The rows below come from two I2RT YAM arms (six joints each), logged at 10 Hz.
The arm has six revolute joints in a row. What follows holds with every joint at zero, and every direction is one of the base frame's. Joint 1 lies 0.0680 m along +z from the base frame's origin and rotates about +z. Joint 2 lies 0.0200 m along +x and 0.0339 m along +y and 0.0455 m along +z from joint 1 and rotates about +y. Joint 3 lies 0.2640 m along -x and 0.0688 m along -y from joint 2 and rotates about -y. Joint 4 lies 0.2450 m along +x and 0.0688 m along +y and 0.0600 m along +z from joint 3 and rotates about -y. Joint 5 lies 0.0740 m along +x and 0.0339 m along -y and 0.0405 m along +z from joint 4 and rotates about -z. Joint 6 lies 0.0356 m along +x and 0.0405 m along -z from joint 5 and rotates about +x. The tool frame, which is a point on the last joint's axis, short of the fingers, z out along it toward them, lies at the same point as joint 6; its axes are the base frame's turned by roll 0.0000, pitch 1.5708 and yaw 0.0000 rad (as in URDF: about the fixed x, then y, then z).
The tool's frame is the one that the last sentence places.
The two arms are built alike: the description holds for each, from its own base.
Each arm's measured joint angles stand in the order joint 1, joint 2, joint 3, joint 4, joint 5, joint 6.
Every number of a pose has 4 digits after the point.
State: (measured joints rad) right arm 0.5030 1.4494 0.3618 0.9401 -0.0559 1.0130; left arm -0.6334 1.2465 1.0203 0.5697 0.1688 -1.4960
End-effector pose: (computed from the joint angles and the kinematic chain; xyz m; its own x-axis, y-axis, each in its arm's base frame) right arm 0.2298 0.1287 0.1704 -0.5176 0.6821 -0.5166 -0.1711 0.5090 0.8436; left arm 0.2309 -0.1770 0.4040 -0.6887 -0.7139 -0.1268 0.3238 -0.1464 -0.9347
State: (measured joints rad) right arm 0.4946 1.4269 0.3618 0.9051 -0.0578 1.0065; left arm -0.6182 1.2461 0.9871 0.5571 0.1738 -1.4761
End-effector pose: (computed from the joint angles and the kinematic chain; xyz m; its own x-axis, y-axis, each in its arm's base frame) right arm 0.2291 0.1259 0.1720 -0.5178 0.6791 -0.5202 -0.1618 0.5194 0.8391; left arm 0.2346 -0.1744 0.3910 -0.6798 -0.7198 -0.1409 0.3050 -0.1026 -0.9468
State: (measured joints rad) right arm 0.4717 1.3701 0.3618 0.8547 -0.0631 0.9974; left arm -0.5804 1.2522 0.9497 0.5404 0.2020 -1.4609
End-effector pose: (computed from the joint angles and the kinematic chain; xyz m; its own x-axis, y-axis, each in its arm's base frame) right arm 0.2279 0.1188 0.1802 -0.5015 0.6853 -0.5280 -0.1616 0.5253 0.8354; left arm 0.2427 -0.1677 0.3742 -0.6744 -0.7222 -0.1536 0.2727 -0.0503 -0.9608
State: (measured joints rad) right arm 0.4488 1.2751 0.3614 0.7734 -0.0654 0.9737; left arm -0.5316 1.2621 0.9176 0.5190 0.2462 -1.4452
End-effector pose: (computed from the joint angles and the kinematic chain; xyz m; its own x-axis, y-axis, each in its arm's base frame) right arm 0.2230 0.1100 0.1934 -0.4771 0.6861 -0.5492 -0.1720 0.5399 0.8240; left arm 0.2521 -0.1583 0.3576 -0.6743 -0.7197 -0.1653 0.2360 0.0022 -0.9718
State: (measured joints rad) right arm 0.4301 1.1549 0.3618 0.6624 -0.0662 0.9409; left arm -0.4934 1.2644 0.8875 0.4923 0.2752 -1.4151
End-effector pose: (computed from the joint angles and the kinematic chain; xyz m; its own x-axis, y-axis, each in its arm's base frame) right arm 0.2141 0.1008 0.2082 -0.4542 0.6788 -0.5771 -0.1845 0.5620 0.8063; left arm 0.2577 -0.1496 0.3433 -0.6694 -0.7195 -0.1849 0.2077 0.0577 -0.9765
